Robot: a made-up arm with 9 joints. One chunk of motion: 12 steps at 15 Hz.
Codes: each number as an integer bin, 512 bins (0 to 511) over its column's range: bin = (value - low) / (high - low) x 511, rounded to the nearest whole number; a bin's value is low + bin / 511 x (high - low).
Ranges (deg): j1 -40..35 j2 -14..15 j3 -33..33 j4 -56..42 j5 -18..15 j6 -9..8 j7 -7..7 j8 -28..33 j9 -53..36
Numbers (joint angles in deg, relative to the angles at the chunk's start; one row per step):
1: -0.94 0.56 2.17 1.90 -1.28 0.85 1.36 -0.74 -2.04
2: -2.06 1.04 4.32 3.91 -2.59 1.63 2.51 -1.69 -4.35
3: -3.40 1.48 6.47 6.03 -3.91 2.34 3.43 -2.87 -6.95
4: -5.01 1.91 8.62 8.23 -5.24 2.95 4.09 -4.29 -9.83
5: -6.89 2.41 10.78 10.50 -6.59 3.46 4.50 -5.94 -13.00
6: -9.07 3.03 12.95 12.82 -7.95 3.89 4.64 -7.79 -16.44
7: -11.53 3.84 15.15 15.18 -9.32 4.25 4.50 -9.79 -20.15
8: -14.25 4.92 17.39 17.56 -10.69 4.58 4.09 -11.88 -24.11
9: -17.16 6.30 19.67 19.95 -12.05 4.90 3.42 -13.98 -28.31
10: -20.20 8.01 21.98 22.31 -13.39 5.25 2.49 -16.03 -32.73
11: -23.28 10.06 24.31 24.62 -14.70 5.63 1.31 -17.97 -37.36
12: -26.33 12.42 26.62 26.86 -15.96 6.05 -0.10 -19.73 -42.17
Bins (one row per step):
1: 266 257 272 302 259 296 305 228 293
2: 258 265 289 312 239 320 347 220 279
3: 249 273 306 323 218 341 381 211 264
4: 238 280 322 335 198 359 405 199 248
5: 226 289 339 347 177 375 420 185 230
6: 211 300 356 359 156 387 425 169 210
7: 194 314 373 371 134 398 420 153 189
8: 175 333 390 384 113 408 405 135 166
9: 156 358 408 396 92 418 380 117 142
10: 135 388 426 408 71 428 346 100 116
11: 114 424 444 420 51 440 303 84 90
12: 93 466 462 432 32 452 252 69 62

